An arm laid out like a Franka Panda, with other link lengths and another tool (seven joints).
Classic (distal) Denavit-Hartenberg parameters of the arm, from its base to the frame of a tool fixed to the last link. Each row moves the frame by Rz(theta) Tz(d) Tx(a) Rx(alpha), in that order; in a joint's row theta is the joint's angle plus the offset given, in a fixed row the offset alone. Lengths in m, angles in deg.
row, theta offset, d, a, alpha
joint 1, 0, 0.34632, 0, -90
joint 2, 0, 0, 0, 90
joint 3, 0, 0.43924, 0.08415, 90
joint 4, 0, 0, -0.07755, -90
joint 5, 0, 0.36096, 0, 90
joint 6, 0, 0, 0.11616, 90
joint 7, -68.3, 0.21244, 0.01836, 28.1
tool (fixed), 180, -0.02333, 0, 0
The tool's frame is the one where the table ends.
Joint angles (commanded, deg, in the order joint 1, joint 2, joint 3, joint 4, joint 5, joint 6, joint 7), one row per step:
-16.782 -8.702 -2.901 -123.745 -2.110 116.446 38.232
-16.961 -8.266 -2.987 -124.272 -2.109 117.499 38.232
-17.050 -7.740 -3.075 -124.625 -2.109 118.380 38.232
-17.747 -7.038 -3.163 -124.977 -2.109 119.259 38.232
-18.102 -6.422 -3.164 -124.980 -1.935 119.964 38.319
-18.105 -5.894 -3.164 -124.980 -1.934 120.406 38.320
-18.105 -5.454 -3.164 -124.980 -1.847 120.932 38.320
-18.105 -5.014 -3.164 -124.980 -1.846 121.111 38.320
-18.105 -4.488 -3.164 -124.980 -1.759 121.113 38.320
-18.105 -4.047 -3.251 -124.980 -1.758 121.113 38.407
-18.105 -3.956 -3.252 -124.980 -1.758 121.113 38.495
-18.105 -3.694 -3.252 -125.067 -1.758 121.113 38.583
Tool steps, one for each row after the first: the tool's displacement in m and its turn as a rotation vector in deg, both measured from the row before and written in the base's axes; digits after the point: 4 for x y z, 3 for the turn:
0.0014 -0.0028 -0.0060 -0.023 -0.087 -0.233
0.0020 -0.0023 -0.0057 -0.001 -0.001 -0.151
0.0004 -0.0076 -0.0073 0.050 0.168 -0.759
0.0026 -0.0041 -0.0040 0.093 -0.130 -0.508
0.0027 -0.0009 -0.0038 0.011 0.087 0.006
0.0028 -0.0008 -0.0028 0.025 -0.102 -0.030
0.0016 -0.0005 -0.0037 0.075 0.250 0.004
0.0013 -0.0003 -0.0049 0.233 0.471 -0.044
0.0007 -0.0011 -0.0042 0.144 0.415 -0.174
0.0002 -0.0001 -0.0009 0.028 0.085 -0.089
0.0001 0.0000 -0.0032 0.112 0.328 -0.088

